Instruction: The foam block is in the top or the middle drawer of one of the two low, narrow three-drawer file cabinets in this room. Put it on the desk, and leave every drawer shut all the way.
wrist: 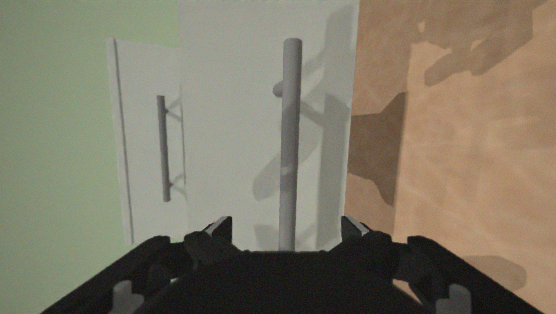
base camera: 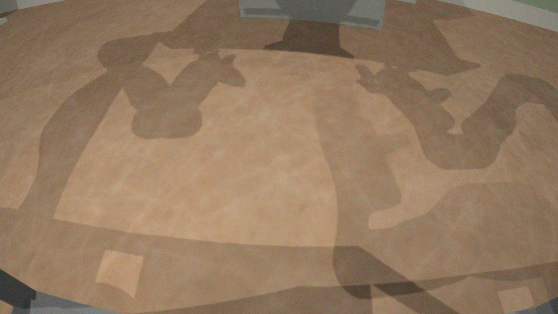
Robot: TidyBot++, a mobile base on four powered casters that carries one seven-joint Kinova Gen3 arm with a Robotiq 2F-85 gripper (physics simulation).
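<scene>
A light grey drawer front point(wrist: 225, 100) stands out from its file cabinet in the wrist view, nearer than the top drawer front point(wrist: 145, 75) to its left. It looks like the middle drawer, pulled out. Its bar handle point(wrist: 291, 100) runs down between the spread fingers. My gripper point(wrist: 286, 228) is open around the lower end of this handle as pictured, with a gap on both sides. The lower part of the cabinet point(base camera: 370, 12) shows at the top of the base view. The drawer's inside is hidden behind its front. The foam block and the desk do not show.
The brown floor point(base camera: 240, 175) point(wrist: 475, 165) carries broad shadows of the arm and other shapes. A green wall point(wrist: 60, 125) is at the left of the wrist view. A pale baseboard point(base camera: 520, 20) runs along the upper right of the base view.
</scene>
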